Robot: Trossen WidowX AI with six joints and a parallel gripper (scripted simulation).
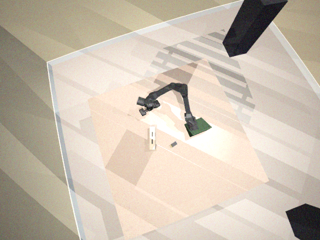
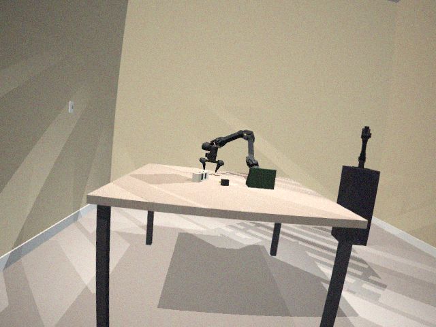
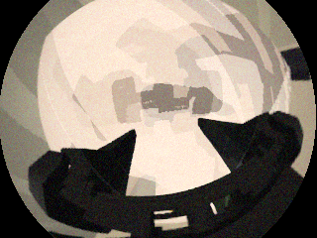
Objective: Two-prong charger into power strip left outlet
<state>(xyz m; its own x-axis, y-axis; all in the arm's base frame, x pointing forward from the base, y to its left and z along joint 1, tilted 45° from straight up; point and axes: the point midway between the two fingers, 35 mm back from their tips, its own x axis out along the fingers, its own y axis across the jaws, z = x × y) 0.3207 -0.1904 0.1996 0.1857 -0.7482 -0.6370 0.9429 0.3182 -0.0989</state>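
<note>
Now: the dark charger 110 mm behind my gripper tip, 370 mm to the left of it and 10 mm below it.
</note>
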